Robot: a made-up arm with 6 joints.
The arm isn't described. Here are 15 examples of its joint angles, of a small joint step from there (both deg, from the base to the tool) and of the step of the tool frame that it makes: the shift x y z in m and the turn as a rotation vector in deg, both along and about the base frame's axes.
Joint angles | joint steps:
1: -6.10 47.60 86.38 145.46 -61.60 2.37 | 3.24 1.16 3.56 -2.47 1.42 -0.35
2: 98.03 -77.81 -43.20 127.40 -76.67 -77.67 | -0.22 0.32 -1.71 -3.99 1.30 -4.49
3: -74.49 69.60 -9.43 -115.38 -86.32 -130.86 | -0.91 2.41 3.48 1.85 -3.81 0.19
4: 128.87 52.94 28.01 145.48 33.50 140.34 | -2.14 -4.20 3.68 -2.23 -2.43 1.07
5: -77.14 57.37 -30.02 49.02 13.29 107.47 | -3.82 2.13 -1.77 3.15 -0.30 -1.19
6: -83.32 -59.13 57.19 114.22 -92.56 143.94 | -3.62 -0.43 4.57 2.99 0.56 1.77
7: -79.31 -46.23 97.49 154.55 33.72 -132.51 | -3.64 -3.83 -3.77 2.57 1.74 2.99
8: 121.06 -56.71 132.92 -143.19 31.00 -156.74 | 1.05 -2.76 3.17 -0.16 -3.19 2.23
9: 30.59 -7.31 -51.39 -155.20 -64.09 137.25 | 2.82 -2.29 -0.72 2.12 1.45 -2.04
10: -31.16 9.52 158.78 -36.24 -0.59 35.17 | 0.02 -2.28 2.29 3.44 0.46 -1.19
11: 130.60 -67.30 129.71 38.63 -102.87 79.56 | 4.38 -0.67 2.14 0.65 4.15 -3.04
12: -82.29 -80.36 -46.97 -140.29 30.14 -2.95 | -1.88 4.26 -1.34 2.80 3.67 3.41
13: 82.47 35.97 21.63 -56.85 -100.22 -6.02 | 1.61 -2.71 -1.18 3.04 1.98 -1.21
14: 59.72 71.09 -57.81 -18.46 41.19 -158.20 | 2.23 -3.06 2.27 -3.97 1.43 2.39
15: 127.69 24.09 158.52 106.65 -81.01 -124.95 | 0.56 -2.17 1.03 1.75 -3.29 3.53
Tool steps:
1: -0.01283 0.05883 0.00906 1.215 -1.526 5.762
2: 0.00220 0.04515 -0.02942 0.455 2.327 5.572
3: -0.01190 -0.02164 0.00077 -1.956 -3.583 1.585
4: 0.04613 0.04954 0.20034 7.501 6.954 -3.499
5: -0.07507 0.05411 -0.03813 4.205 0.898 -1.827
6: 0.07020 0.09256 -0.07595 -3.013 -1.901 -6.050
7: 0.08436 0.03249 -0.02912 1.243 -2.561 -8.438
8: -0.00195 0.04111 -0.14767 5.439 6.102 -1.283
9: -0.04944 0.04547 0.02051 -0.438 0.351 4.380
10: -0.04090 0.02335 -0.09041 -0.755 -5.321 -0.818
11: 0.07379 0.07432 -0.05246 4.962 6.293 4.487
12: -0.01408 -0.08235 -0.04765 8.969 5.465 -5.680
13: -0.03717 -0.02150 0.02692 1.230 -3.856 0.125
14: 0.04717 0.09076 -0.00132 3.920 -5.515 1.639
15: 0.02828 -0.02867 -0.05862 -2.095 4.065 2.048
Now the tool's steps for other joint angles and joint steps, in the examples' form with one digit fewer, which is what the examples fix.
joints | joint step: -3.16 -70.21 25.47 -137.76 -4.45 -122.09 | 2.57 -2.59 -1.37 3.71 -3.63 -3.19
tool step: -0.0454 -0.0269 -0.0408 -2.82 -3.49 1.73
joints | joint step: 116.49 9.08 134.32 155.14 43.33 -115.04 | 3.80 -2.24 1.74 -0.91 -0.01 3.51
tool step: 0.0739 -0.0536 -0.0552 4.76 1.74 1.17
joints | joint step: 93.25 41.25 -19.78 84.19 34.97 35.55 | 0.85 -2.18 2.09 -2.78 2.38 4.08
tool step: -0.0316 0.0434 0.0833 6.85 1.94 2.35
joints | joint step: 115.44 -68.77 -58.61 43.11 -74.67 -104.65 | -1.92 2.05 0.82 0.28 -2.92 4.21
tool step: 0.0187 0.0076 -0.0029 -5.01 -3.86 -1.17
